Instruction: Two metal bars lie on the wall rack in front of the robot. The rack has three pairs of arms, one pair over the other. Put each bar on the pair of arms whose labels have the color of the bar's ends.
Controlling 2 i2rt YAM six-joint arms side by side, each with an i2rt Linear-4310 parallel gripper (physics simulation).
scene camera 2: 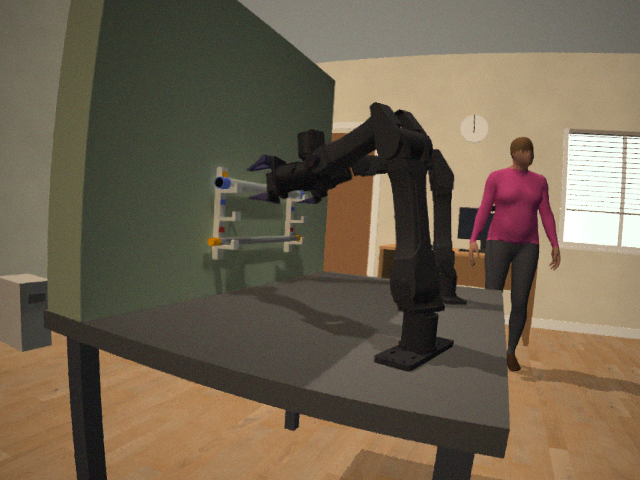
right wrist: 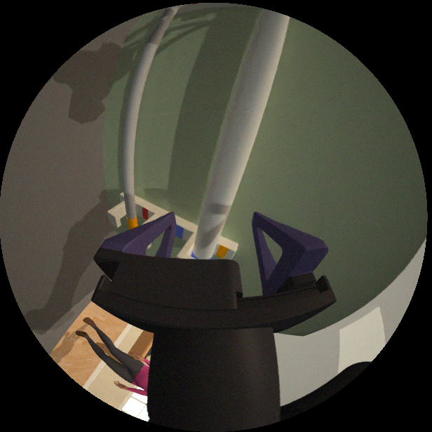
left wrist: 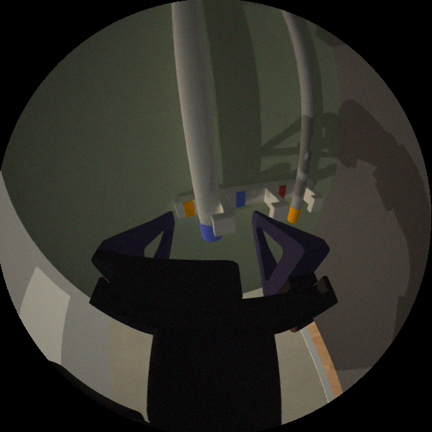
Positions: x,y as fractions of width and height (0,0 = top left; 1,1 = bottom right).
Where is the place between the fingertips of my left gripper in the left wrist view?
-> At 0.49,0.50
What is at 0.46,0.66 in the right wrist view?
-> My right gripper.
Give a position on a green wall panel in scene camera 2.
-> At 0.23,0.22
